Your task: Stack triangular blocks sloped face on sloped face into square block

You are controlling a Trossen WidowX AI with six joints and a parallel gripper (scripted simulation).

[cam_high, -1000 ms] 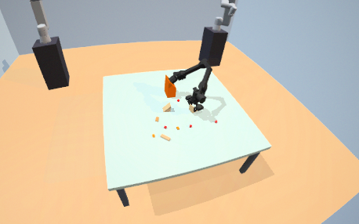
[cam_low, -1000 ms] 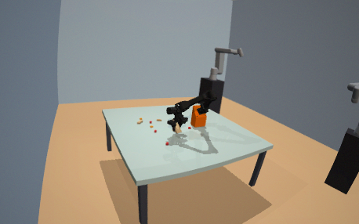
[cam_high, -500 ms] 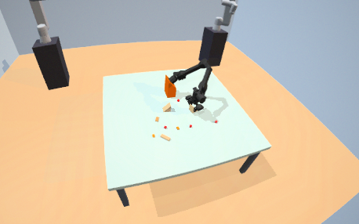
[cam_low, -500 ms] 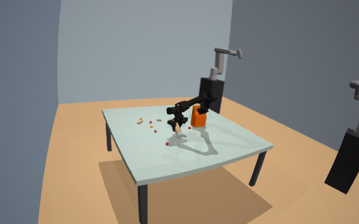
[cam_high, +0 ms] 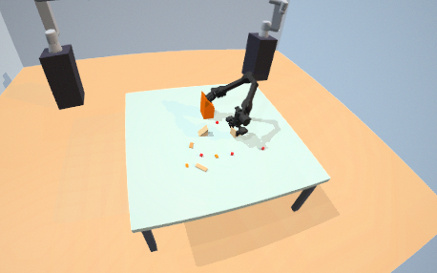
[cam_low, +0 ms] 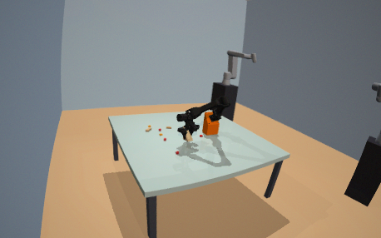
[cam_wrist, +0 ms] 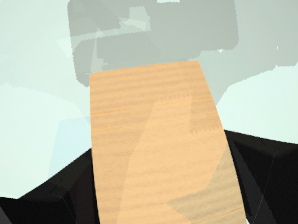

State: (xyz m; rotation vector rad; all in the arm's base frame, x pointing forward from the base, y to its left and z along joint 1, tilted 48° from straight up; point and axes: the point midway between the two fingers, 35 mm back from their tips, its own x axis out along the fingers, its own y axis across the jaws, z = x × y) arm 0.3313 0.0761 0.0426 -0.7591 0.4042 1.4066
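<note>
Right now my gripper tip is 10 mm to the left of the tan triangular block and 10 mm below it. From my gripper tip the other things lie so: flat wooden bar: 190 mm ahead, 330 mm to the right, 20 mm below.
</note>
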